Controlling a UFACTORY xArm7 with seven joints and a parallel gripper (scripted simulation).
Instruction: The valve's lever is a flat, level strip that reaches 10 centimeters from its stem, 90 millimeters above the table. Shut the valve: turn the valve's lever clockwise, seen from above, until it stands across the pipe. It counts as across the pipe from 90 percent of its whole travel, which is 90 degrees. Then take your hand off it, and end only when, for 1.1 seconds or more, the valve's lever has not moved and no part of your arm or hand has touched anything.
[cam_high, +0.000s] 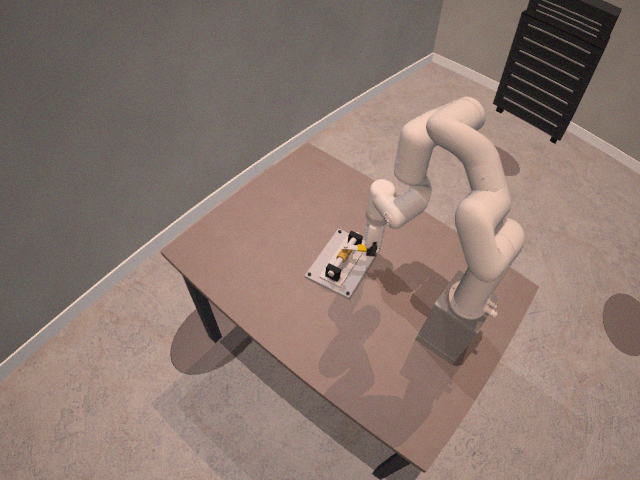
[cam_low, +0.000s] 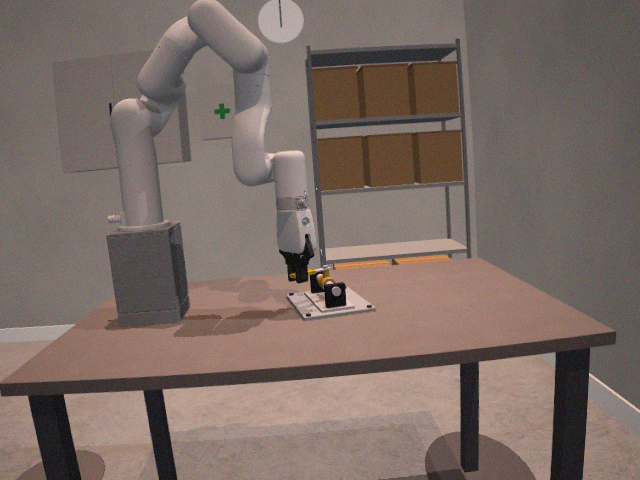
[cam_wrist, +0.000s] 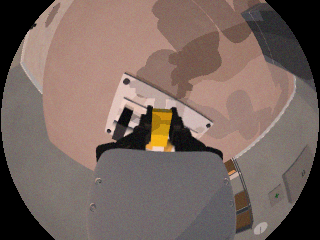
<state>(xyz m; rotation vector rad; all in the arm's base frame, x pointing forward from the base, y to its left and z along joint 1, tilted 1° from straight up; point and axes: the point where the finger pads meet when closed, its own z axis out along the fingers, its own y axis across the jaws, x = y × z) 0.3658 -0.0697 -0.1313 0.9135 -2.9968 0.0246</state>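
My hand is 4 cm short of the yellow lever and 3 cm to the right of it. The rest, counted from my hand: baseplate: 7 cm ahead, 5 cm to the left, 9 cm below.
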